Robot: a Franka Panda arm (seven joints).
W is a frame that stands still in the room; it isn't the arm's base.
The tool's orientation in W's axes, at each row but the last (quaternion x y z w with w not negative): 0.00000 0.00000 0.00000 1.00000; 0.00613 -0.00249 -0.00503 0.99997; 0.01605 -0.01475 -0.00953 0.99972; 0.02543 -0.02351 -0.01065 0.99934; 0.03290 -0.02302 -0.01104 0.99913; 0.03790 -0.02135 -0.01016 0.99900; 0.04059 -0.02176 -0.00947 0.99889; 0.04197 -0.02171 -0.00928 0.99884; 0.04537 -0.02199 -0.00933 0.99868; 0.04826 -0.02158 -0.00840 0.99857; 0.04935 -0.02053 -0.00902 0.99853; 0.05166 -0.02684 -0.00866 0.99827
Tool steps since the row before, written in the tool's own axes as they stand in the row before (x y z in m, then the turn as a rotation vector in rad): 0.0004 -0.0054 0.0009 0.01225 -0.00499 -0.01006; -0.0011 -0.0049 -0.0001 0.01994 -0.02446 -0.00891; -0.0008 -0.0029 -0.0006 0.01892 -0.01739 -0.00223; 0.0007 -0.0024 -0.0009 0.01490 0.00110 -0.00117; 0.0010 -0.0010 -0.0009 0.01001 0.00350 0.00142; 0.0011 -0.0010 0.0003 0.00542 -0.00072 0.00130; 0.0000 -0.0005 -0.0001 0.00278 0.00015 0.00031; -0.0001 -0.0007 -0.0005 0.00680 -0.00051 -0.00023; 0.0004 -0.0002 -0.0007 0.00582 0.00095 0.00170; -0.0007 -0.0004 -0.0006 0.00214 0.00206 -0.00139; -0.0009 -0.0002 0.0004 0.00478 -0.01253 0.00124; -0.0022 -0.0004 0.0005 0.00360 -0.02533 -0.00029
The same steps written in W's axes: 0.0004 -0.0054 0.0009 0.01225 -0.00499 -0.01006; -0.0011 -0.0049 -0.0002 0.01974 -0.02455 -0.00911; -0.0008 -0.0029 -0.0007 0.01865 -0.01768 -0.00224; 0.0007 -0.0024 -0.0010 0.01496 0.00082 -0.00042; 0.0010 -0.0010 -0.0009 0.01000 0.00316 0.00210; 0.0011 -0.0010 0.0003 0.00534 -0.00093 0.00147; 0.0000 -0.0005 -0.0001 0.00277 0.00007 0.00044; -0.0001 -0.0007 -0.0006 0.00679 -0.00063 0.00002; 0.0004 -0.0001 -0.0007 0.00575 0.00067 0.00203; -0.0007 -0.0003 -0.0007 0.00223 0.00214 -0.00109; -0.0009 -0.0002 0.0003 0.00452 -0.01268 0.00019; -0.0022 -0.0004 0.0003 0.00324 -0.02523 -0.00272
